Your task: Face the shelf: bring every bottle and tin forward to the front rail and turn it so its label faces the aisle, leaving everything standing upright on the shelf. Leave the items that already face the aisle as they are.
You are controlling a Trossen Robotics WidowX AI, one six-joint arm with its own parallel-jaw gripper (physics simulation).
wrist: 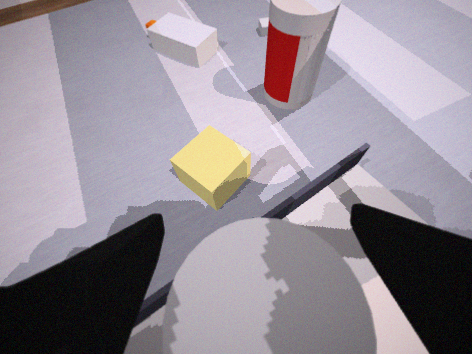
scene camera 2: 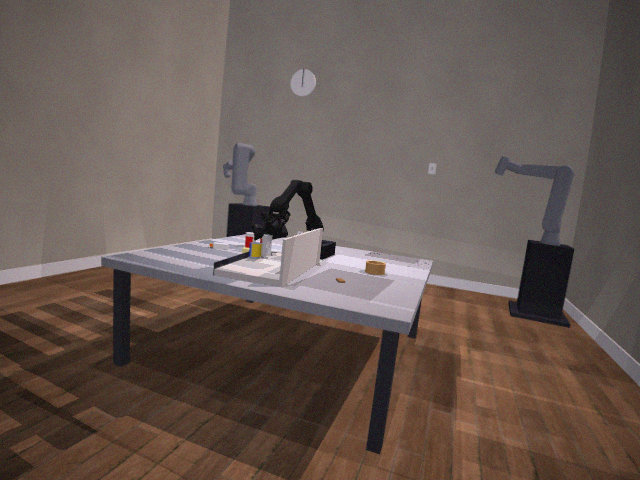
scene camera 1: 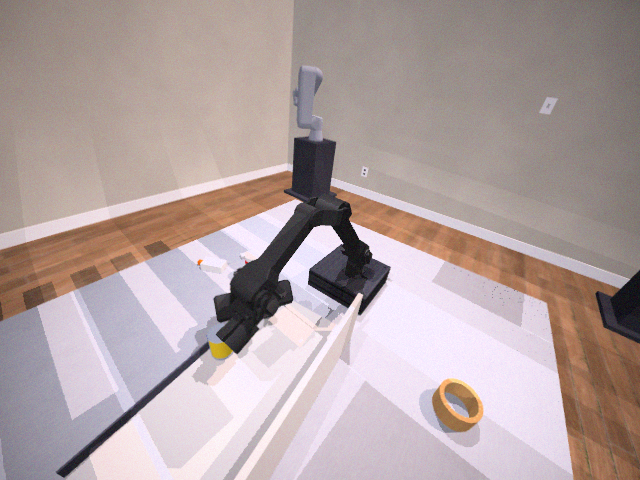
Labels:
my gripper: open, holds nothing
a small white and orange item: on the table

